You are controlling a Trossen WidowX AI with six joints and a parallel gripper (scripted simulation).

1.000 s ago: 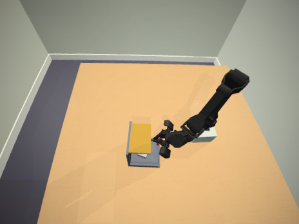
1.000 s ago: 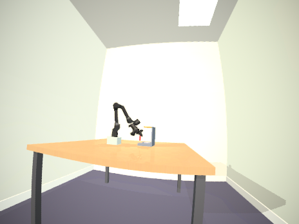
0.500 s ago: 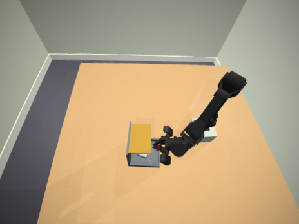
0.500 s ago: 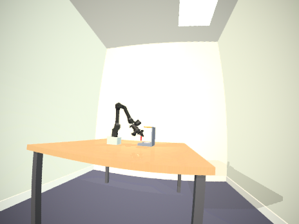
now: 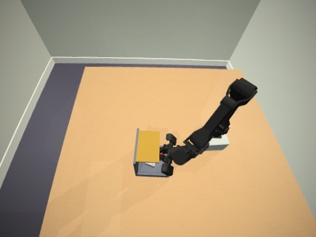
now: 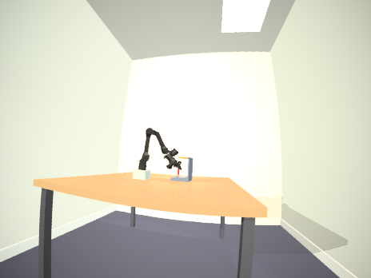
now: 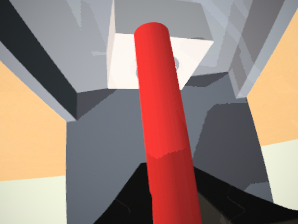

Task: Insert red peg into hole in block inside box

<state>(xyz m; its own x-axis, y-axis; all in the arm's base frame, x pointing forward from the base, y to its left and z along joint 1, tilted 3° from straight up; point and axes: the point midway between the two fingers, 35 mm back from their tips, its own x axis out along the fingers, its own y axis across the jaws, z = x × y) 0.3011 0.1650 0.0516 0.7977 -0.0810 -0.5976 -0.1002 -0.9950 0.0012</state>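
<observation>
My gripper tip is now 9 cm short of the grey back wall and 1 cm below it. From my gripper tip the other things lie so: red peg: 3 cm behind, 1 cm below; roof: 3 cm ahead, 11 cm above.
</observation>
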